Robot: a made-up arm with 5 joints. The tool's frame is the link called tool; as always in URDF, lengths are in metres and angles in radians.
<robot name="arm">
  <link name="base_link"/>
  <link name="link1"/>
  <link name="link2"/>
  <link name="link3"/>
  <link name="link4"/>
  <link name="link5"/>
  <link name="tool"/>
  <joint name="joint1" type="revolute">
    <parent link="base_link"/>
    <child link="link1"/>
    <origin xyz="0 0 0.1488" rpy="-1.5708 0 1.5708"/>
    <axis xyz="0 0 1"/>
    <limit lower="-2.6" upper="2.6"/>
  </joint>
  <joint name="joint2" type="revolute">
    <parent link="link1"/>
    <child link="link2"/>
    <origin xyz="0.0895 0.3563 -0.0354" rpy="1.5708 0 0"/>
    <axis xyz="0 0 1"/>
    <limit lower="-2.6" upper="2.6"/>
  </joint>
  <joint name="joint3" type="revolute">
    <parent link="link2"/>
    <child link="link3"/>
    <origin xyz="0.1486 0.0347 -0.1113" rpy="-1.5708 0 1.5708"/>
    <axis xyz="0 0 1"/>
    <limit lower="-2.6" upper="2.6"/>
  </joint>
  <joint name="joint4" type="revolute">
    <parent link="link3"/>
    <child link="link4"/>
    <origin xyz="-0.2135 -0.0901 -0.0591" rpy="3.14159 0 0"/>
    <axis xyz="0 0 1"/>
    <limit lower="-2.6" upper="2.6"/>
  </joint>
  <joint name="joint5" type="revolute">
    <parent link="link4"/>
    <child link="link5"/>
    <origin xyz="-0.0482 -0.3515 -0.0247" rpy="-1.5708 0 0"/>
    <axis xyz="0 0 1"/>
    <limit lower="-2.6" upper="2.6"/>
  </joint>
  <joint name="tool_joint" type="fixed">
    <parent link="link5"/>
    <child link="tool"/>
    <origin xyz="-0.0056 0.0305 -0.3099" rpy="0 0 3.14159"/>
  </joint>
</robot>
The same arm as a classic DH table. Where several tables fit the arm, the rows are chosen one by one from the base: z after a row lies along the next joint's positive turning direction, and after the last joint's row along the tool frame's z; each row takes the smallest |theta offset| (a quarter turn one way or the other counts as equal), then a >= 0, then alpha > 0; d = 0 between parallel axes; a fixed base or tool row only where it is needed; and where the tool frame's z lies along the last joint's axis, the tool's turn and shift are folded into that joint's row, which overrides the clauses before.
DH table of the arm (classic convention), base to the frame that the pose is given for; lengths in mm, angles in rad. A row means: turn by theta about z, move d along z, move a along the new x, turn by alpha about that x. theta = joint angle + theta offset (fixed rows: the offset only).
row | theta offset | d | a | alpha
base (fixed) | -1.5708 | 148.8 | 0 | 1.5708
joint1 | 0 | -35.4 | -89.5 | -1.5708
joint2 | -1.5708 | -467.6 | 34.7 | -1.5708
joint3 | 0.3993 | 0 | -231.7 | 3.1416
joint4 | 0.3993 | 183 | -48.2 | -1.5708
joint5 | -1.3892 | 0 | -31 | 0
tool (fixed) | -1.7524 | -661.4 | 0 | 0
Joint limits (rad, base to tool): -2.6..2.6 -2.6..2.6 -2.6..2.6 -2.6..2.6 -2.6..2.6

